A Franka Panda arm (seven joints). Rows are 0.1 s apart.
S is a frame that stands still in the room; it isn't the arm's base.
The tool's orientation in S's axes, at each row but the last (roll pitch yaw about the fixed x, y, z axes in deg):
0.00 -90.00 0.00
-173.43 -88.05 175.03
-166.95 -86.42 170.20
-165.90 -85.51 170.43
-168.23 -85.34 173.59
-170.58 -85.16 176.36
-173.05 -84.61 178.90
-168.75 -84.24 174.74
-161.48 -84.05 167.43
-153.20 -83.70 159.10
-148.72 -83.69 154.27
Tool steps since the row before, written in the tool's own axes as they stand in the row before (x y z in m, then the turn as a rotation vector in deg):
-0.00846 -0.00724 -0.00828 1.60 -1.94 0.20
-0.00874 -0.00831 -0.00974 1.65 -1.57 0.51
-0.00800 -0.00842 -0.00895 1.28 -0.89 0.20
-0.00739 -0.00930 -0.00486 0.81 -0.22 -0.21
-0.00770 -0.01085 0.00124 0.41 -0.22 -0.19
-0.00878 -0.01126 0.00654 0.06 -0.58 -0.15
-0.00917 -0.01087 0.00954 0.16 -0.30 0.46
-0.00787 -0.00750 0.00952 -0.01 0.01 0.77
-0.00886 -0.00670 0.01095 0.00 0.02 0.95
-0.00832 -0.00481 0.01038 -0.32 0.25 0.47
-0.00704 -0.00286 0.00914 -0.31 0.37 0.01
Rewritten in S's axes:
0.00828 -0.00724 -0.00846 -0.20 -1.94 1.60
0.01026 -0.00806 -0.00837 -0.52 -1.58 1.64
0.00988 -0.00798 -0.00732 -0.23 -0.89 1.28
0.00613 -0.00898 -0.00682 0.16 -0.19 0.83
0.00040 -0.01099 -0.00759 0.18 -0.20 0.43
-0.00462 -0.01191 -0.00914 0.20 -0.56 0.08
-0.00749 -0.01180 -0.00990 -0.44 -0.35 0.12
-0.00786 -0.00853 -0.00862 -0.76 -0.07 -0.09
-0.00926 -0.00801 -0.00967 -0.94 -0.08 -0.09
-0.00894 -0.00619 -0.00905 -0.46 0.19 -0.38
-0.00809 -0.00408 -0.00769 -0.01 0.35 -0.33

